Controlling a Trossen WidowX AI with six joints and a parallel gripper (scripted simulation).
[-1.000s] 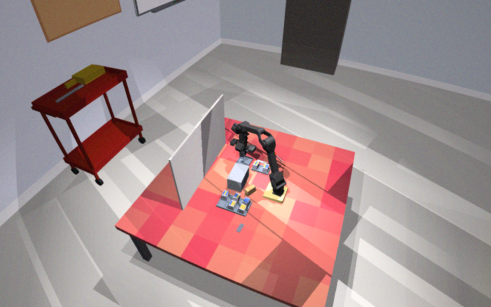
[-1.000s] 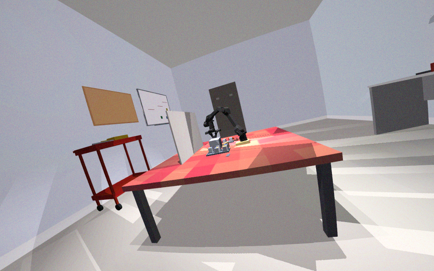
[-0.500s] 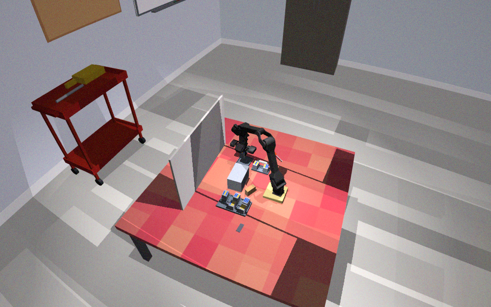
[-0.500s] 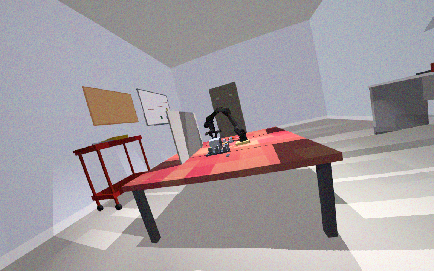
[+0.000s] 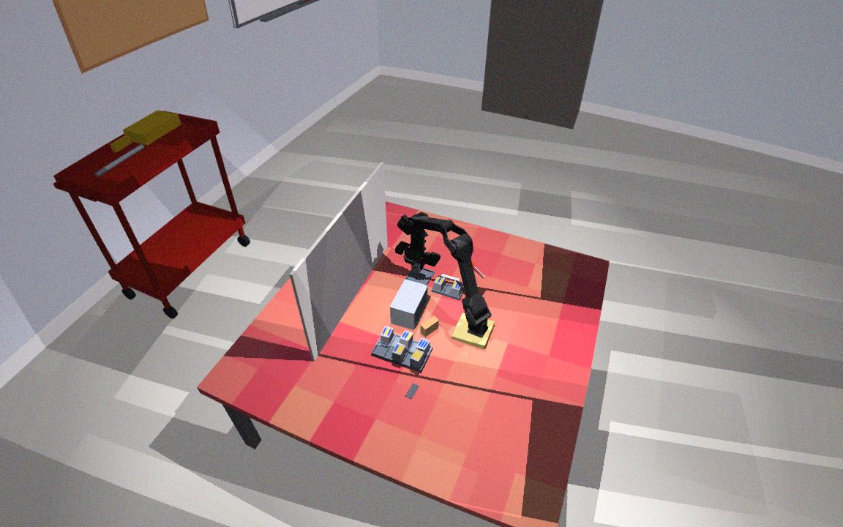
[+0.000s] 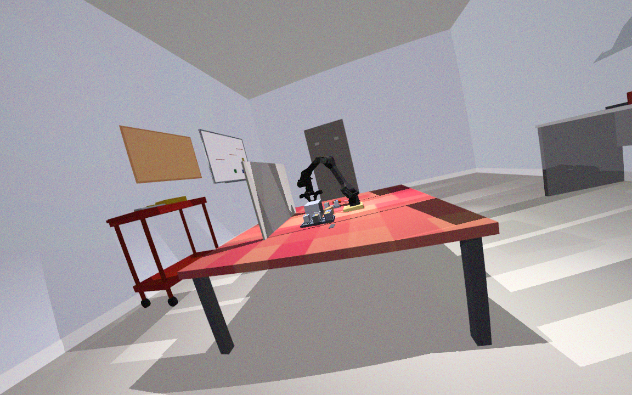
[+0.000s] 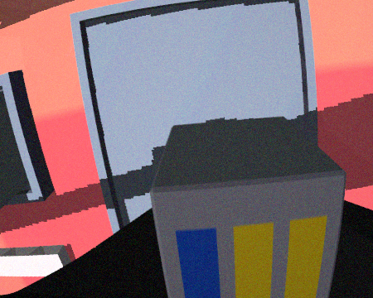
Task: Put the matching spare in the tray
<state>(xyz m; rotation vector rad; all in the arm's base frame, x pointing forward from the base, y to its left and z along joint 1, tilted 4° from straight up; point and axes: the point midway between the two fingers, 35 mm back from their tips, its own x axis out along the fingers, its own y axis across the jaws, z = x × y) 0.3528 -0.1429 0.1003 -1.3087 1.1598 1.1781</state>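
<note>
Right now the light grey tray is 1 cm behind my gripper tip and 5 cm below it. From my gripper tip the other things lie so: grey upright panel: 17 cm ahead, 23 cm to the left, 17 cm above; then brown block: 19 cm behind, 23 cm to the left, 3 cm below.
</note>
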